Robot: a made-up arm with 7 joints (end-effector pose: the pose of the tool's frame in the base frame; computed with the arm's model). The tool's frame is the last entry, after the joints. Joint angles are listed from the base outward.
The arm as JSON. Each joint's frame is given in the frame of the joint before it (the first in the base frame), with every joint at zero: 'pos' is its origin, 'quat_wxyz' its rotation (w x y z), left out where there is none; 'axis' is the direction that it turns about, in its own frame. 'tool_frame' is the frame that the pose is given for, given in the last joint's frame.
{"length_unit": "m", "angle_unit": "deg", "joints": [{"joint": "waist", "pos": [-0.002, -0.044, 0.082], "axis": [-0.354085, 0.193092, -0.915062]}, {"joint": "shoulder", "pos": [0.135, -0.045, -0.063], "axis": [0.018, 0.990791, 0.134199]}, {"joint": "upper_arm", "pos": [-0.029, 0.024, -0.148], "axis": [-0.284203, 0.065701, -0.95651]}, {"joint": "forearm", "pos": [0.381, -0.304, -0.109], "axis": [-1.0, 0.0, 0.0]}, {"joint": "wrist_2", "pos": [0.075, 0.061, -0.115], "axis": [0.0, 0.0, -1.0]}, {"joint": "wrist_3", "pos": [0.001, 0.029, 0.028], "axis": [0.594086, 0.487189, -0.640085]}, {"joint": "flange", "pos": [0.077, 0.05, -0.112], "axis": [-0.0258, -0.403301, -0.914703]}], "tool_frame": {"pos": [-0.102, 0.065, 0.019], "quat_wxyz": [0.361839, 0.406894, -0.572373, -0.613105]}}
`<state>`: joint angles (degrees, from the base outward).
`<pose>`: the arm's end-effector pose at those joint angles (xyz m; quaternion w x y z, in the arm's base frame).
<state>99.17 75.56 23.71 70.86 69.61 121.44 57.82</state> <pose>-0.8570 -0.1727 0.0423 0.5490 0.5766 0.3661 -0.4817</pose>
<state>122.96 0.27 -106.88 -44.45 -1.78 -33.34 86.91</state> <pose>0.3059 -0.2337 -0.2649 0.3892 -0.0766 0.6222 0.6749</pose>
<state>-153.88 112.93 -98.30 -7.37 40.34 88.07 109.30</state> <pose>-0.1765 -0.7242 -0.1199 0.2892 0.2937 -0.7928 0.4489</pose>
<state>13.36 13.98 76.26 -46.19 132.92 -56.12 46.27</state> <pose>-0.1705 -0.6837 -0.2329 0.3738 0.8652 0.3184 0.1014</pose>
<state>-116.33 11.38 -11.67 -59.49 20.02 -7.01 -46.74</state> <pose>-0.2171 0.5515 0.1289 0.5624 0.5051 0.6546 0.0046</pose>
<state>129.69 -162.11 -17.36 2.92 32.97 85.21 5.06</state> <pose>0.4036 0.2731 0.3240 0.0428 -0.5374 0.8414 -0.0365</pose>
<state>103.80 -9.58 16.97 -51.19 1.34 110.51 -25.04</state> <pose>-0.4001 -0.5656 0.2787 0.7686 -0.2945 0.1504 0.5476</pose>
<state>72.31 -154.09 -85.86 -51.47 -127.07 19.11 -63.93</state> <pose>0.4567 0.0483 0.2081 0.6482 -0.4790 0.5499 0.2192</pose>
